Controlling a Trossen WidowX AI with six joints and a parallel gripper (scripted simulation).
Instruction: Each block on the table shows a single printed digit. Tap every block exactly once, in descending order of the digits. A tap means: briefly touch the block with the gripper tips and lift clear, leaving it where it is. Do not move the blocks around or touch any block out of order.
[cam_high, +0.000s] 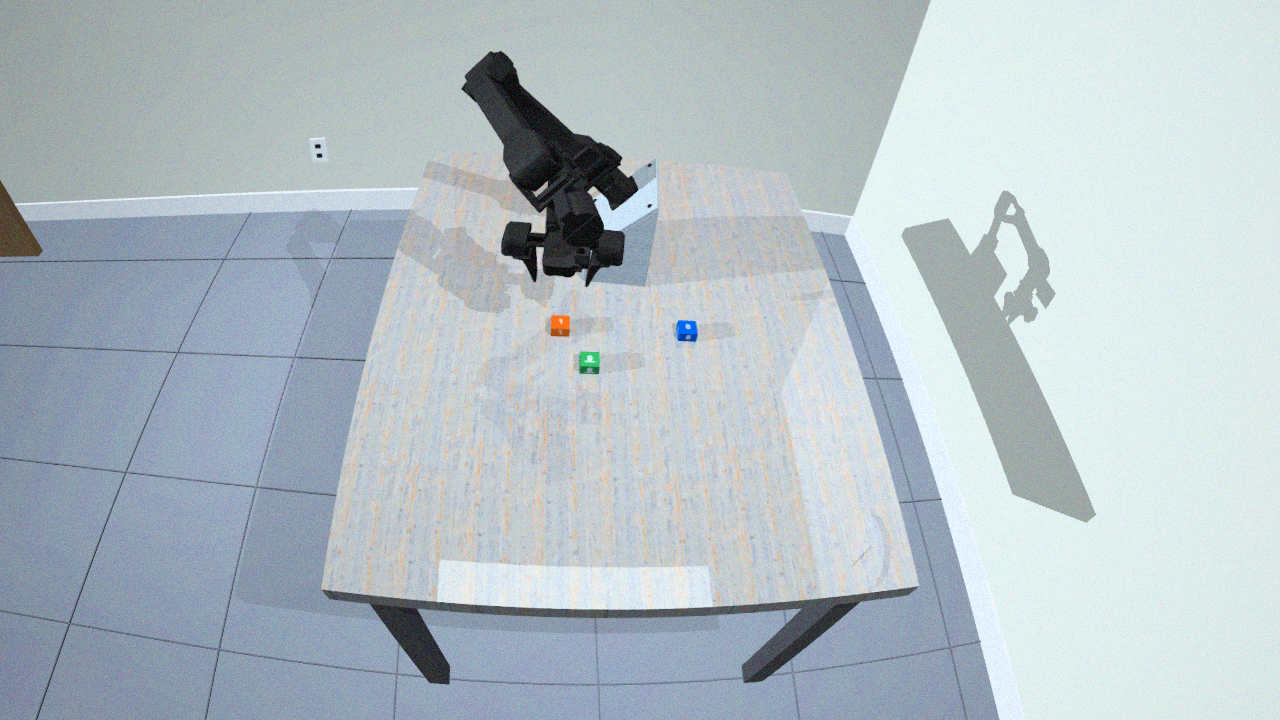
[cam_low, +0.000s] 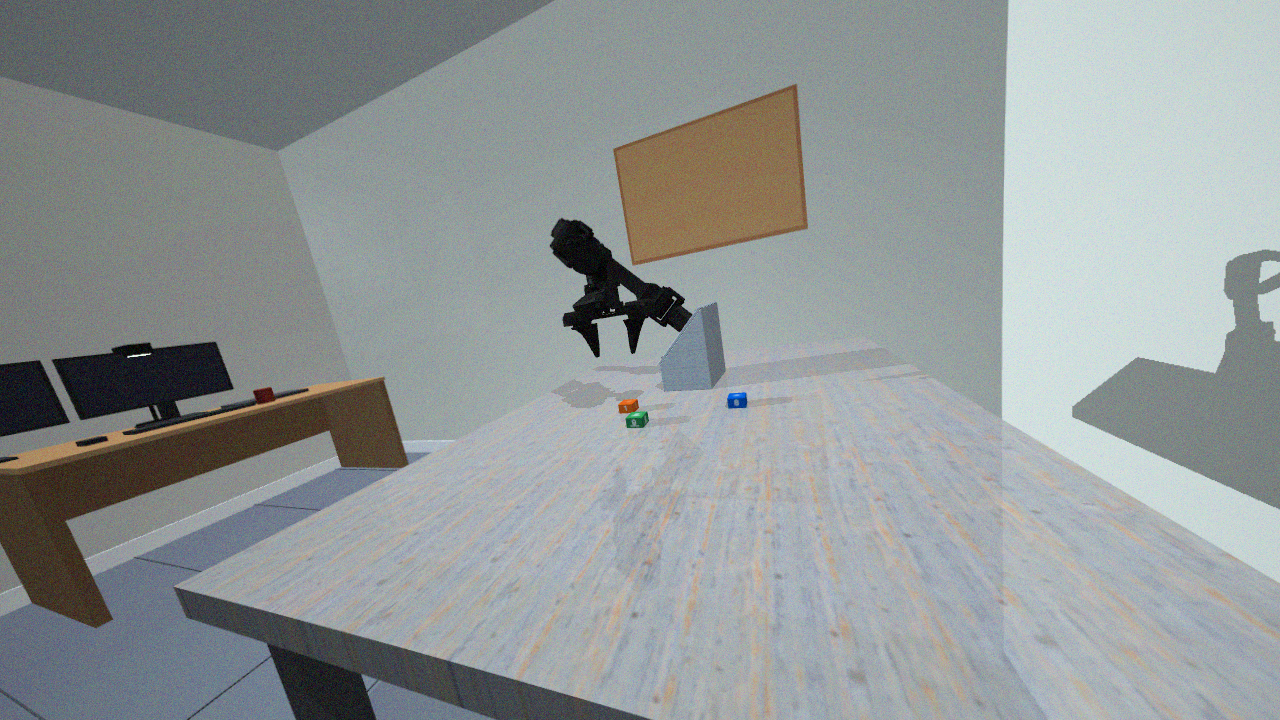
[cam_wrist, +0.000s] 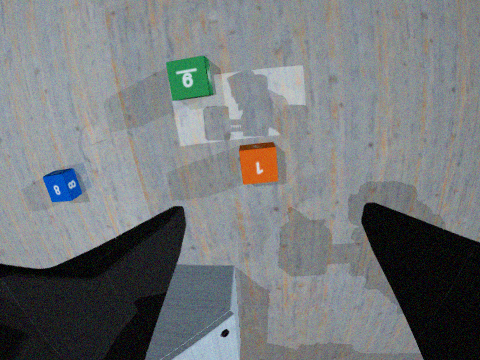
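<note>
The green block is 110 mm below my gripper tip, 80 mm ahead of it and 50 mm to the left of it. From my gripper tip the other things lie so: blue block (230 mm to the left, 110 mm below, 10 mm ahead); then orange block (110 mm below, 10 mm to the left, 10 mm behind).
</note>
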